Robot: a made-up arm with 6 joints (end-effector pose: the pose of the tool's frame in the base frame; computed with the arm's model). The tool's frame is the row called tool. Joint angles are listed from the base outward.
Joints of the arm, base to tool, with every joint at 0 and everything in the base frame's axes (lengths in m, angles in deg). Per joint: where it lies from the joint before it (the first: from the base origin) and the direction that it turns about. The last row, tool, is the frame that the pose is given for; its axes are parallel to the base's.
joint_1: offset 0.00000 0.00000 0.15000 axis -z
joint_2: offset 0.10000 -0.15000 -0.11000 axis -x
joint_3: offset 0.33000 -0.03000 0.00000 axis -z
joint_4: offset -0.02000 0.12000 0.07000 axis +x
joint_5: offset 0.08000 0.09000 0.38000 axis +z
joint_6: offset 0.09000 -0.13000 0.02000 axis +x
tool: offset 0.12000 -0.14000 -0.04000
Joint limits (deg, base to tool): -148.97..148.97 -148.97..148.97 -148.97..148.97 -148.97..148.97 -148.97..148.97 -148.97..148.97
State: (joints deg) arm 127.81 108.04 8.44 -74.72 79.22 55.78
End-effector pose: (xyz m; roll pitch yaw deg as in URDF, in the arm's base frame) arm -0.7631 -0.3746 -0.2735 -116.87 -4.36 155.11
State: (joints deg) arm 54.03 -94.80 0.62 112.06 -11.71 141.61
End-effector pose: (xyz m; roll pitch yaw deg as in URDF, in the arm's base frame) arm 0.3125 -0.6309 -0.2097 -11.90 -4.65 -43.51
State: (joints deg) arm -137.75 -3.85 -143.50 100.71 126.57 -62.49
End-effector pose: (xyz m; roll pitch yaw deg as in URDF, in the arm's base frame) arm -0.5986 0.2359 0.4312 -164.50 -50.50 110.94
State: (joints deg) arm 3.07 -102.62 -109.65 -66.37 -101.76 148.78
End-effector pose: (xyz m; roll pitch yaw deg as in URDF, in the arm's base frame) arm 0.0169 -0.4359 -0.1672 -97.55 14.74 -66.13
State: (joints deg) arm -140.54 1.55 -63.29 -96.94 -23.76 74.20
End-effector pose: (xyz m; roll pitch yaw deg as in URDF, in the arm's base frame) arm -0.2470 -0.0249 0.1829 -24.05 -22.15 -152.86
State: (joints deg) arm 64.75 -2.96 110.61 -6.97 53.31 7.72
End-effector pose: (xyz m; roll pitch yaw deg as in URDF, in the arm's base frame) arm -0.3715 -0.7671 0.4108 5.15 8.08 -122.06
